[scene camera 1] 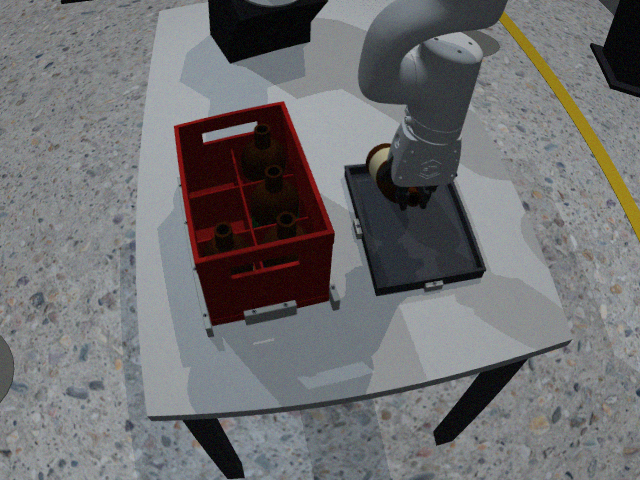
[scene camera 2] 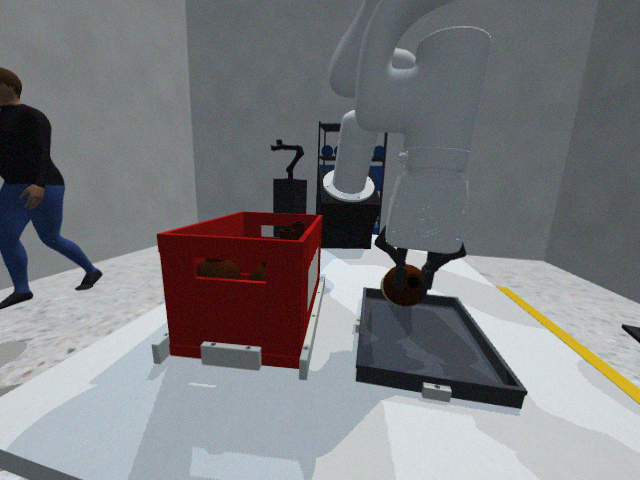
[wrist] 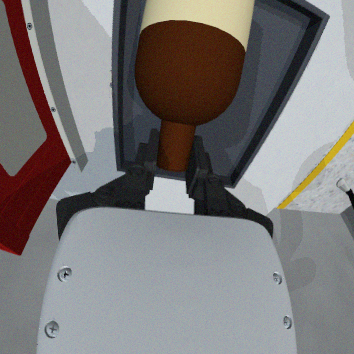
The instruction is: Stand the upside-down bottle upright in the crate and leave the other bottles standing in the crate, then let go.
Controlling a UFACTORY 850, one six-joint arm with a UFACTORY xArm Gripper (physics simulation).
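Observation:
My gripper (scene camera 1: pixel 413 200) (scene camera 2: pixel 414 281) (wrist: pixel 172 145) is shut on the neck of a brown bottle (scene camera 1: pixel 381 164) (scene camera 2: pixel 410 298) (wrist: pixel 190 75) with a cream label. The bottle is held roughly level above the dark tray, its neck towards the front and its body towards the back. The red crate (scene camera 1: pixel 310 273) (scene camera 2: pixel 232 315) (wrist: pixel 35 185) stands left of the tray. In it, brown bottles stand neck up: one at the back right (scene camera 1: pixel 263 155), one at the middle right (scene camera 1: pixel 275 201), one at the front right (scene camera 1: pixel 286 225) and one at the front left (scene camera 1: pixel 223 238). The crate's walls hide their lower parts.
The dark tray (scene camera 1: pixel 429 248) (scene camera 2: pixel 429 335) has low walls. Grey blocks (scene camera 1: pixel 270 312) (scene camera 2: pixel 231 355) sit along the crate's foot. The back left and middle left crate compartments show no bottle. A person (scene camera 2: pixel 25 144) is at the far left.

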